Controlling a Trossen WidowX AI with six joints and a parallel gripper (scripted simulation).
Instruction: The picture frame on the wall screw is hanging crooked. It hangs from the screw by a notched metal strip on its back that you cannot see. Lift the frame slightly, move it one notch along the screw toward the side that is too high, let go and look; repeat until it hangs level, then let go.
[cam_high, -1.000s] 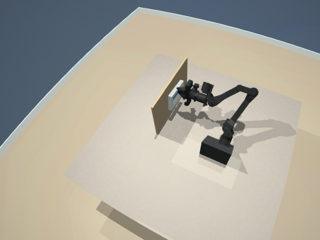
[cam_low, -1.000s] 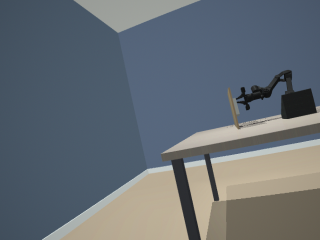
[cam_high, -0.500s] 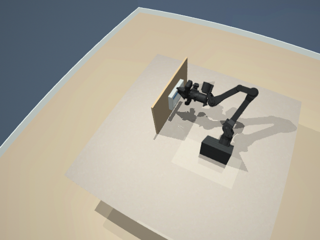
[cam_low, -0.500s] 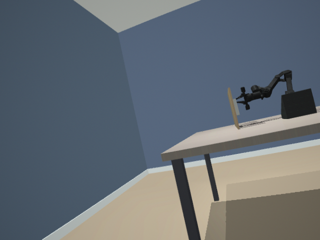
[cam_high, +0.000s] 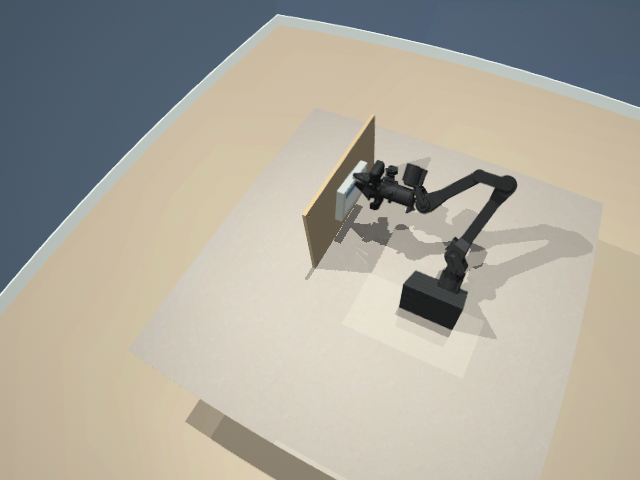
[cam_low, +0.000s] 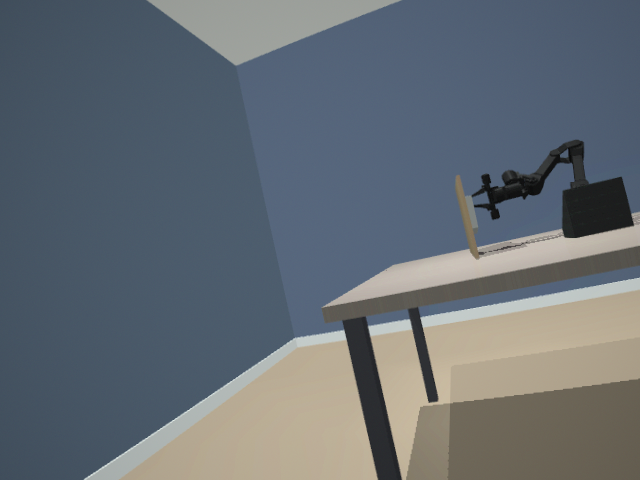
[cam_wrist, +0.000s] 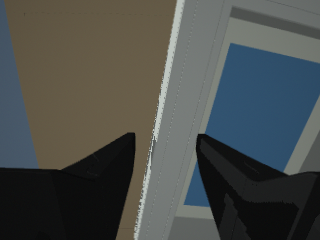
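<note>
Now: the picture frame 10 mm ahead of my gripper tip, 10 mm to the left of it and 60 mm below it. Round my gripper tip: board: 20 mm ahead, 20 mm to the left, 60 mm below.
</note>
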